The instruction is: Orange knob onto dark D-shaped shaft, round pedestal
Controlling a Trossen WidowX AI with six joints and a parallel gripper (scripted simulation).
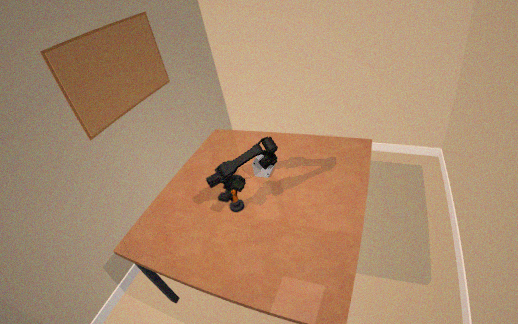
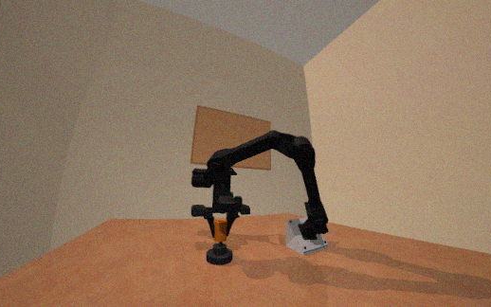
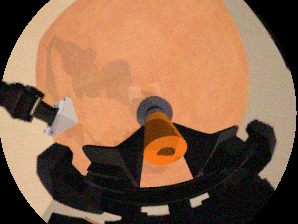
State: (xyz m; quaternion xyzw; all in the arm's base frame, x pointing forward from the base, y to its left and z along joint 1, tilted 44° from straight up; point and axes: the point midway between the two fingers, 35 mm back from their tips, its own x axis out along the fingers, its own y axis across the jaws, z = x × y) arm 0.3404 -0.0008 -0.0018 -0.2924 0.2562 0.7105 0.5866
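My gripper tip is now 20 mm below the orange knob. Also, from my gripper tip: round dark pedestal: 40 mm below.
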